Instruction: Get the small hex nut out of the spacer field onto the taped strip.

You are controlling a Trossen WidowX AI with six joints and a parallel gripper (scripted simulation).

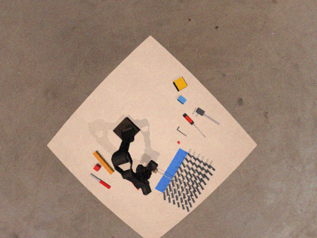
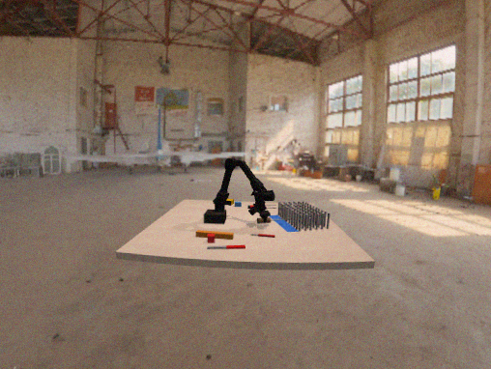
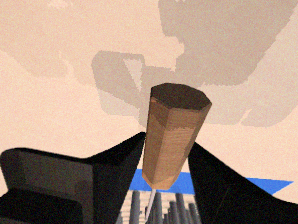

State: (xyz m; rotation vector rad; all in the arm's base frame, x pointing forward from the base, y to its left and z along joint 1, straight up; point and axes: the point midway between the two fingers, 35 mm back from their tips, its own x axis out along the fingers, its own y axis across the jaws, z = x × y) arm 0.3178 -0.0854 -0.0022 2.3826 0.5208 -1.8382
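My gripper tip is 13 cm short of the blue taped strip, 9 cm to the right of it and 3 cm above it. From my gripper tip the other things lie so: red cube 29 cm to the left, 3 cm below, 1 cm behind; then red block 34 cm to the right, 29 cm behind, 1 cm below; then orange bar 28 cm behind, 27 cm to the right, 2 cm below.
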